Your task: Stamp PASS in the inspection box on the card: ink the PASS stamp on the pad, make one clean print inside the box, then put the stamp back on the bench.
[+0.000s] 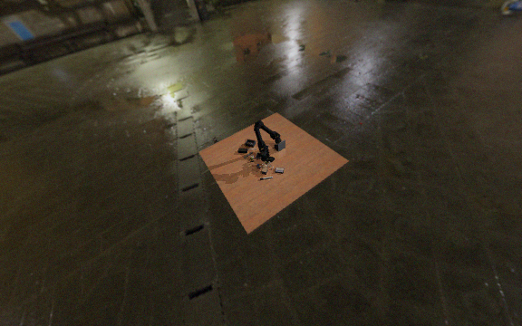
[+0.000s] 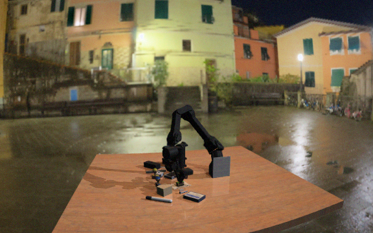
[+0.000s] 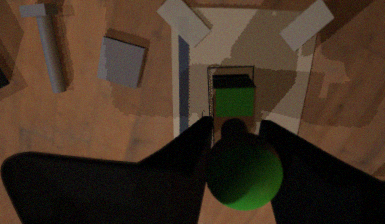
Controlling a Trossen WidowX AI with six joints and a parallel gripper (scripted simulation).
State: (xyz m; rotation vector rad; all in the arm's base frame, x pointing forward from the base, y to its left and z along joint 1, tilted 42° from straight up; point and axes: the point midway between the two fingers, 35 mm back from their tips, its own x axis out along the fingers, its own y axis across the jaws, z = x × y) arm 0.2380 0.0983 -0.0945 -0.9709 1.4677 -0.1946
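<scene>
Right now the PASS stamp is right at my gripper tip. Round my gripper tip: blue stamp: 12 cm ahead, 2 cm to the left; white card: 2 cm below; red-knob stamp: 4 cm behind, 12 cm to the right.
</scene>
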